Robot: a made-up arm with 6 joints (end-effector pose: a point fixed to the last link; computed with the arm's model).
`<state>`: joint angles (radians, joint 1 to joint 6).
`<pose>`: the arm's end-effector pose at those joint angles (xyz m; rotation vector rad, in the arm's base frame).
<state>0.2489 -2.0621 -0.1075 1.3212 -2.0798 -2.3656</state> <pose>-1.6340 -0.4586 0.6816 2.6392 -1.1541 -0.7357</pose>
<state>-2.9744 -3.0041 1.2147 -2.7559 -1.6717 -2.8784</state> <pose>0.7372 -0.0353 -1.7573 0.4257 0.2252 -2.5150</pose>
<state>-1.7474 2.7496 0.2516 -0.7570 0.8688 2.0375</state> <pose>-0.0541 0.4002 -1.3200 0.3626 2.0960 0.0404</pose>
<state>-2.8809 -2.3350 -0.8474 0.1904 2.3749 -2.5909</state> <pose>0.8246 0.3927 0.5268 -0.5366 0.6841 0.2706</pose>
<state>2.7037 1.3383 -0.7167 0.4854 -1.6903 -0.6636</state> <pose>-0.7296 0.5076 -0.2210 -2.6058 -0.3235 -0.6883</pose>
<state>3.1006 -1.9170 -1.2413 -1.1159 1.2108 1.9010</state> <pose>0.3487 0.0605 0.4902 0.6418 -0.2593 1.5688</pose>
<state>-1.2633 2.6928 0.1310 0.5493 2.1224 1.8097</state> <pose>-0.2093 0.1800 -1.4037 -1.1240 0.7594 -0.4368</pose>
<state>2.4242 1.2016 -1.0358 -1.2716 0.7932 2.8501</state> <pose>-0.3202 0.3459 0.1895 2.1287 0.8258 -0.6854</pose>
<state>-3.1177 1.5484 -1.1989 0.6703 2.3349 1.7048</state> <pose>-0.4167 0.1233 -0.0436 -0.0506 1.3882 -2.1730</pose>
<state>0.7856 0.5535 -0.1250 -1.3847 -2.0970 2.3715</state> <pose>1.0000 0.9560 0.7659 0.2514 -0.2126 2.8516</pose>
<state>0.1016 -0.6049 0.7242 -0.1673 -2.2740 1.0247</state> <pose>-0.4574 -0.2151 2.4858 -1.0259 0.7260 0.7252</pose>
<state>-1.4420 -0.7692 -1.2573 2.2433 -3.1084 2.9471</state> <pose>0.1113 -0.0350 1.0014 2.0059 1.9351 1.2599</pose>
